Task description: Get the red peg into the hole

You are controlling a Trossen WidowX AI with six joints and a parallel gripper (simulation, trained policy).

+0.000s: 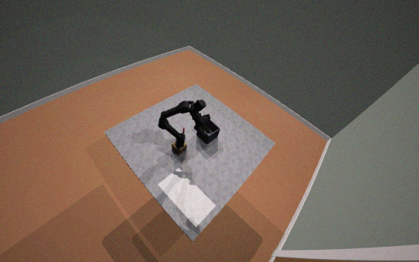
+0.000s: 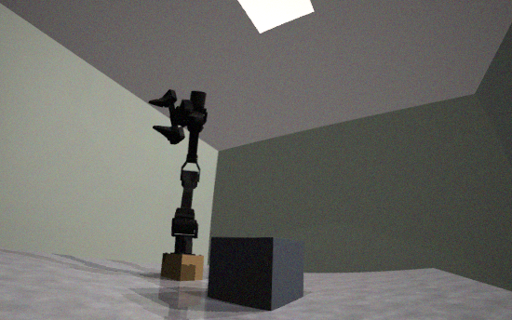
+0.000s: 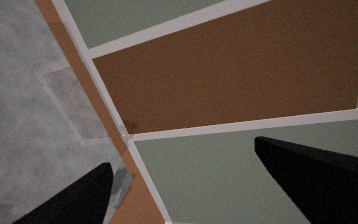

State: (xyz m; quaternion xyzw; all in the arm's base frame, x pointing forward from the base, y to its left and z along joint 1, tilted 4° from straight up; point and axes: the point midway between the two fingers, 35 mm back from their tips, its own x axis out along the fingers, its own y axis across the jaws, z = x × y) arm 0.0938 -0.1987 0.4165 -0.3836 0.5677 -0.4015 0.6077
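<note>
My gripper tip is 60 mm short of the red peg, 390 mm to the right of it and 440 mm above it. The rest, counted from my gripper tip: grey plate (260 mm ahead, 240 mm to the left, 440 mm below).
</note>
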